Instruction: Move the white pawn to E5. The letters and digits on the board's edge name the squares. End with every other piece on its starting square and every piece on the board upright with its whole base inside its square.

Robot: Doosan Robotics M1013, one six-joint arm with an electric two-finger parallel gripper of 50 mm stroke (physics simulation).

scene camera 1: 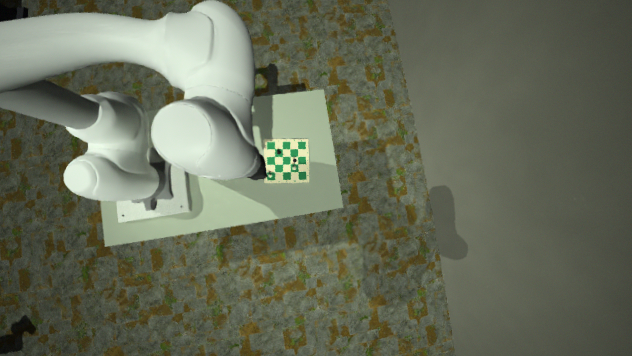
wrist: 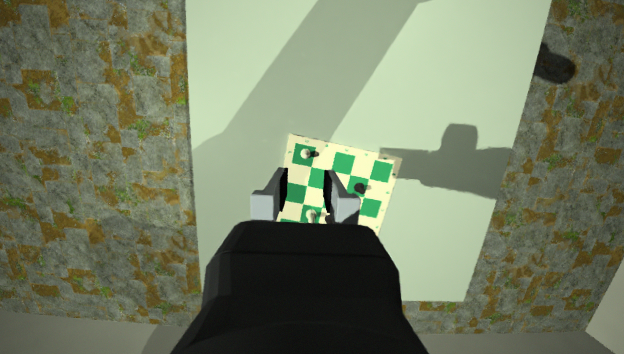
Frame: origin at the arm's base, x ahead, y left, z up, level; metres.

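Where they show: gripper, fingertip midpoint: (wrist: pixel 305 181); arm's base, origin of the base link: (scene camera 1: pixel 152 181).
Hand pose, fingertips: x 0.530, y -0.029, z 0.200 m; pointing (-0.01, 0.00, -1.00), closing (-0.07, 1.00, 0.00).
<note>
Each offset is from my fingertips to the top centre of the thing. Level surfaces: height alone.
The white pawn @(dx +0.008, dy +0.001, dz -0.191 m) (wrist: pixel 306 153) (scene camera 1: pixel 271 175) stands on the green corner square E5 of the chessboard @(dx +0.094, dy +0.067, dz -0.223 m) (wrist: pixel 396 175) (scene camera 1: pixel 286 182), upright and apart from the fingers. In the wrist view it shows just beyond the fingertips, and its base looks inside the square. My gripper (wrist: pixel 305 181) is partly open with nothing between its fingers, raised above the board. In scene camera 1 the arm hides most of the gripper, beside the board's E5 corner. In the wrist view the fingers and the gripper body hide part of the board.
A black piece @(dx +0.060, dy +0.112, dz -0.191 m) (wrist: pixel 360 188) (scene camera 1: pixel 279 151) stands on D2. Another white piece @(dx +0.127, dy +0.026, dz -0.179 m) (wrist: pixel 311 215) (scene camera 1: pixel 294 168) is on B4, and a dark piece @(dx +0.133, dy +0.064, dz -0.191 m) (wrist: pixel 329 219) (scene camera 1: pixel 294 160) is on B3, partly hidden in the wrist view. The board lies on the pale table @(dz -0.229 m) (scene camera 1: pixel 300 112) (wrist: pixel 440 260).
</note>
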